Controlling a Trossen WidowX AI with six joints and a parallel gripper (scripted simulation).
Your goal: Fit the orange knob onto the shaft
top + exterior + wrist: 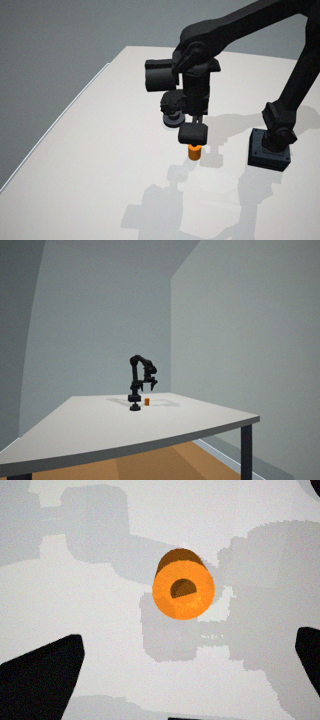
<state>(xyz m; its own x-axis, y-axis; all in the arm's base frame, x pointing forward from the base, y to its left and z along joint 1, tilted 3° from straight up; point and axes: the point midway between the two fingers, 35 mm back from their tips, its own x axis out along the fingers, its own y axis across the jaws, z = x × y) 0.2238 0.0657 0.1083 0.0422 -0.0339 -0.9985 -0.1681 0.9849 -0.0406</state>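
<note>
My gripper tip is 9 cm above the orange knob. Round my gripper tip: pedestal (12 cm ahead, 13 cm to the right, 9 cm below).
</note>
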